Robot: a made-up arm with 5 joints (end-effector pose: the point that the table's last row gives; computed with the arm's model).
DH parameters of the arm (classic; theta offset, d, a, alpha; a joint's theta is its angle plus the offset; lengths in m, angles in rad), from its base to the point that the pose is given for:
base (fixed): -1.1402 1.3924 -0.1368 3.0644
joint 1: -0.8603 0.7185 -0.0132 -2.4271
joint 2: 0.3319 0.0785 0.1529 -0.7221
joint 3: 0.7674 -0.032 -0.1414 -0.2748
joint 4: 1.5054 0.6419 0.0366 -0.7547
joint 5: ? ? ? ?
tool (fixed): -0.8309 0.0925 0 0
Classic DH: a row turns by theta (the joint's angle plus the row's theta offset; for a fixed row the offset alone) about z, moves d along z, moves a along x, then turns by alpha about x.
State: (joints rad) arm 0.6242 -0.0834 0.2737 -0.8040 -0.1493
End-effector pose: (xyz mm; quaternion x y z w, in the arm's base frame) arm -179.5 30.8 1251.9 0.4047 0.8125 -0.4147 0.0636
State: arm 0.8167 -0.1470 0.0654 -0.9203 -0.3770
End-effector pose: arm -205.4 75.9 1224.9 -0.6919 -0.6536 0.3067 0.0050
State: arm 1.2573 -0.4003 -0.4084 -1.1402 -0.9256
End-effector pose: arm -117.2 125.8 1167.5 0.9968 -0.0473 -0.0648 0.0040
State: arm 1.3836 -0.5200 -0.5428 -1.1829 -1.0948
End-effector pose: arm -89.3 82.0 1152.7 0.9574 -0.2848 -0.0324 0.0359
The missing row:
joint 5: 0.8342 -0.1155 -0.082 -2.1767
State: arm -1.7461 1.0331 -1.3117 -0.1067 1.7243
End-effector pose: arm -145.7 -265.8 1242.3 -0.3614 0.1290 -0.2278 0.8949
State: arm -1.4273 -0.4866 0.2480 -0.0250 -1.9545
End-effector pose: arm -60.0 77.7 1117.1 0.2014 -0.9140 0.0127 0.3521
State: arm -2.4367 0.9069 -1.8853 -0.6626 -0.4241
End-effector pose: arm 154.2 -156.6 1098.0 0.3481 -0.9248 -0.1343 0.0749
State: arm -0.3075 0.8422 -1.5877 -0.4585 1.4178
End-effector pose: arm -343.3 88.0 1307.5 -0.0176 0.6489 -0.7166 0.2551
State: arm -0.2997 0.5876 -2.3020 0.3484 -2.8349
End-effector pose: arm -94.9 339.4 1261.7 -0.6654 -0.1205 -0.7301 0.0982
